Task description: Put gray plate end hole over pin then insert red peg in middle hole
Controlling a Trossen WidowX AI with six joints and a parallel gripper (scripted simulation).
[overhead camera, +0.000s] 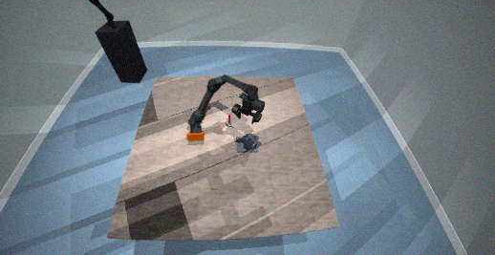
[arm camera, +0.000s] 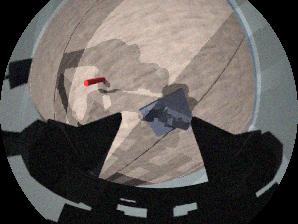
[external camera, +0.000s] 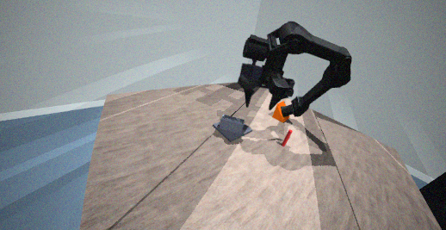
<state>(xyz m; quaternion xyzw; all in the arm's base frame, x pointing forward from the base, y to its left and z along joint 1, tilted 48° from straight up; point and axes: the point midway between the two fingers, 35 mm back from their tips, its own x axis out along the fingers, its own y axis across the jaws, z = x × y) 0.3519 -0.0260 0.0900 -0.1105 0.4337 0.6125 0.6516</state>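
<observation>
My gripper tip is now 120 mm past the red peg, 100 mm to the right of it and 110 mm above it. Round my gripper tip: base: 20 mm ahead, 70 mm to the right, 140 mm below; then gray plate: 30 mm ahead, 80 mm to the right, 100 mm below.
</observation>
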